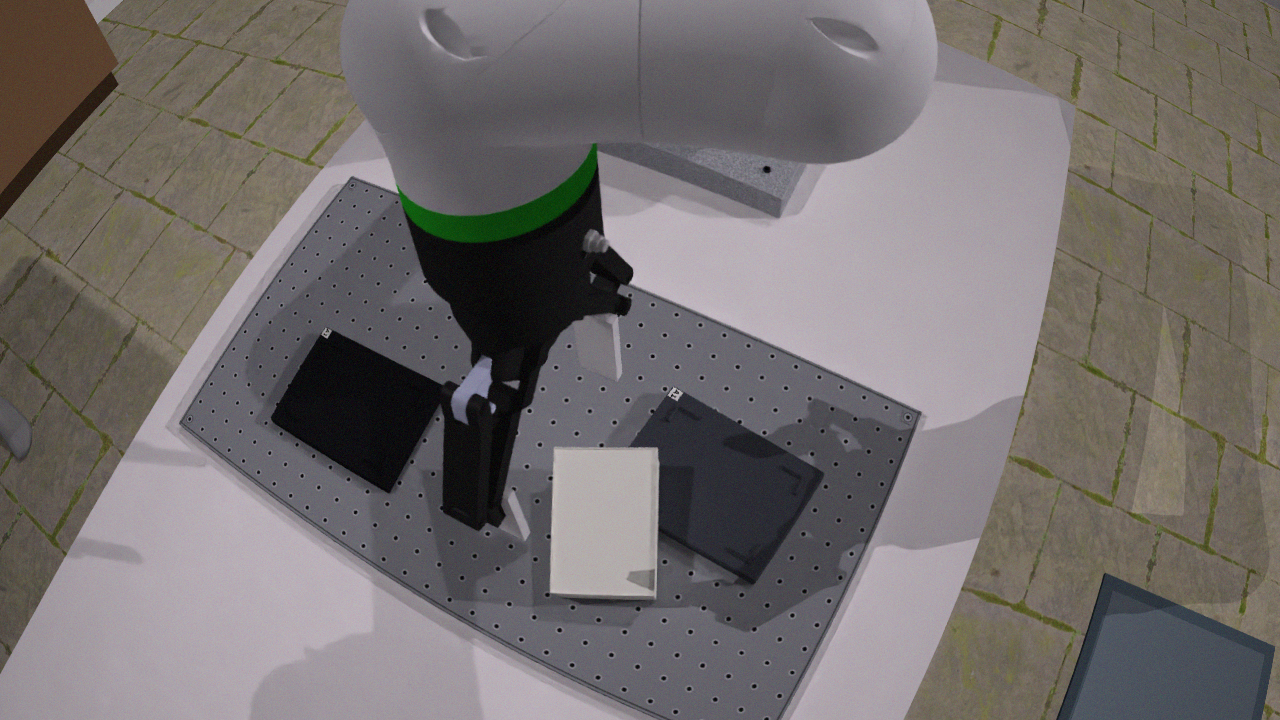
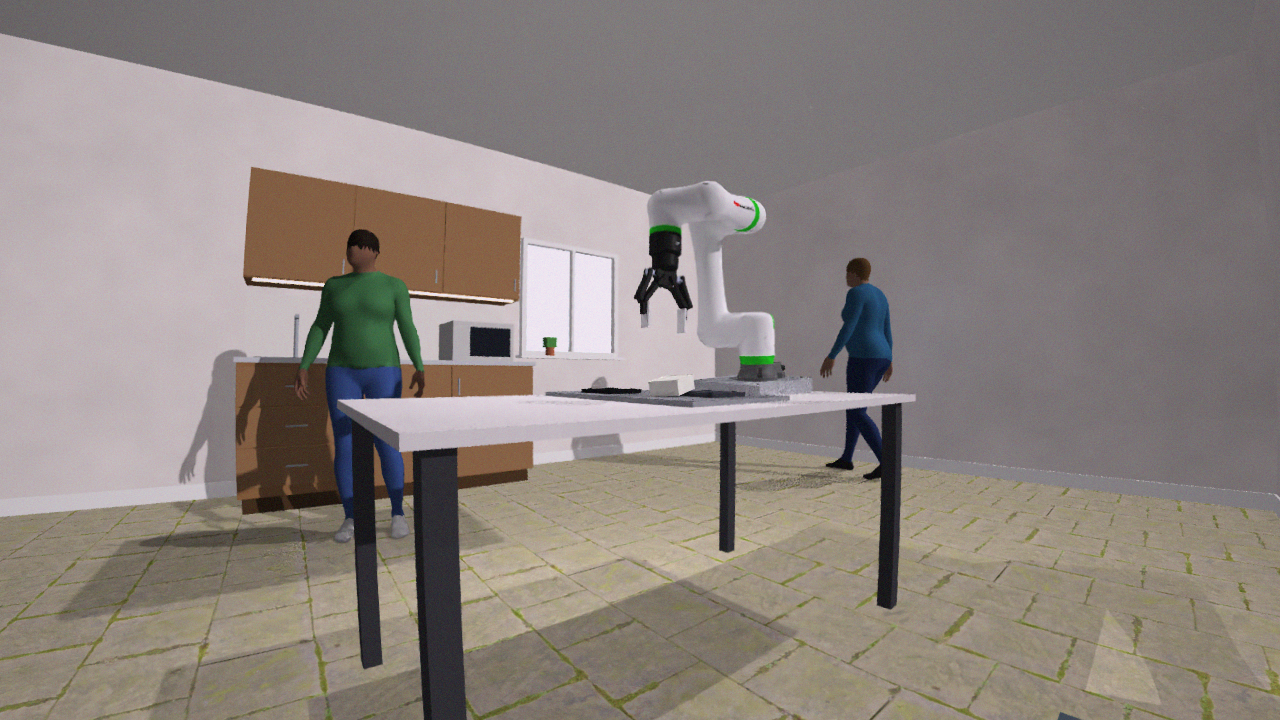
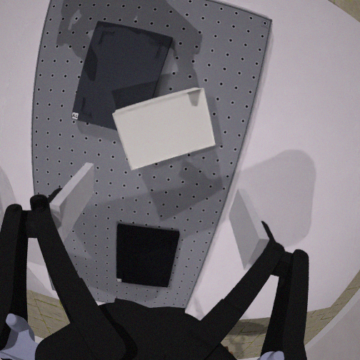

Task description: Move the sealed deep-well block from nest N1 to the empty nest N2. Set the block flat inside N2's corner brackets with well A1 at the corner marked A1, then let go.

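Places are measured from the arm's base along level axes (x ahead, y left, z up), in centimetres.
Where they show: gripper, fingertip midpoint: [image 1: 554,446] [image 2: 664,330]; arm's base, origin of the base link: [image 2: 757,379].
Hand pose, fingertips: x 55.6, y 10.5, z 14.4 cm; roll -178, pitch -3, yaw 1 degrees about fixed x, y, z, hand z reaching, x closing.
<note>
Things, the pixels of their top centre, and the offset from my fingertips. Level surfaces: height alone.
- off-white block, middle of its top: [image 1: 604,515] [image 2: 672,374] dx -0.5, dy +2.7, dz -12.2 cm
- dark blue-grey nest, middle of its top: [image 1: 714,481] [image 2: 709,390] dx -8.8, dy +8.8, dz -16.8 cm
- A1 mark, middle of its top: [image 1: 675,394] dx -15.0, dy +1.9, dz -17.0 cm
- black nest, middle of its top: [image 1: 351,401] [image 2: 611,388] dx +0.1, dy -25.5, dz -16.8 cm
- perforated board, its level: dz -18.2 cm
- white table, its level: dz -19.5 cm
The off-white block [image 1: 604,523] [image 2: 671,385] [image 3: 165,129] lies tilted and turned, partly over one edge of the dark blue-grey nest [image 1: 733,501] [image 3: 120,62] and partly out over the perforated board. It is not inside that nest's corner brackets. The A1 mark [image 1: 674,394] [image 3: 75,116] of this nest shows; well A1 on the block cannot be made out. The black nest [image 1: 358,411] [image 2: 611,390] [image 3: 147,255] holds no block. Which nest is N1 or N2 cannot be read. My gripper [image 1: 559,434] [image 2: 663,320] [image 3: 163,190] is wide open and empty, high above the board between the nests.
The perforated board [image 1: 295,268] [image 3: 230,50] lies on the white table [image 1: 939,268] [image 2: 465,420]. The robot's grey base slab [image 1: 707,174] [image 2: 787,385] stands behind the board. A person in green [image 2: 365,313] and a person in blue [image 2: 863,322] stand beyond the table.
</note>
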